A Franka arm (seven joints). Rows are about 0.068 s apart.
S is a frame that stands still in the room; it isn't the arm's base.
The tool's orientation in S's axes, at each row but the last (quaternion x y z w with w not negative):
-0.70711, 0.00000, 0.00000, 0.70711
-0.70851, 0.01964, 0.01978, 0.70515
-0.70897, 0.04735, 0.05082, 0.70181
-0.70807, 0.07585, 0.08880, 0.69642
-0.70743, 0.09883, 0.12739, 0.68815
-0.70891, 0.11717, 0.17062, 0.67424
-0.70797, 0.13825, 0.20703, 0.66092
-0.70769, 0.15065, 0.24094, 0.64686
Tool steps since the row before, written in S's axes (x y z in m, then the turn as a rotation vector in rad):
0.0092, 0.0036, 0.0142, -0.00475, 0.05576, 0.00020
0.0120, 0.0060, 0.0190, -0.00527, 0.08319, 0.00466
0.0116, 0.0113, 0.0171, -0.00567, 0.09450, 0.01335
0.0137, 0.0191, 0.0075, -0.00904, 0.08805, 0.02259
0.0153, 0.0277, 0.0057, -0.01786, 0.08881, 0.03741
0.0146, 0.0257, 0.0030, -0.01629, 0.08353, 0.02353
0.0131, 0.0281, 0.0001, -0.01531, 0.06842, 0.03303
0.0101, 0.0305, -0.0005, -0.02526, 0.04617, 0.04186
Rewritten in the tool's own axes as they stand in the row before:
0.0092, -0.0142, 0.0036, -0.00475, -0.00020, 0.05576
0.0109, -0.0197, 0.0059, -0.00552, -0.00475, 0.08317
0.0092, -0.0187, 0.0111, -0.00707, -0.01342, 0.09440
0.0119, -0.0108, 0.0187, -0.01259, -0.02151, 0.08788
0.0137, -0.0112, 0.0269, -0.02561, -0.03282, 0.08873
0.0138, -0.0102, 0.0243, -0.01896, -0.02039, 0.08379
0.0136, -0.0087, 0.0265, -0.02380, -0.02786, 0.06829
0.0117, -0.0085, 0.0287, -0.03907, -0.02746, 0.04734

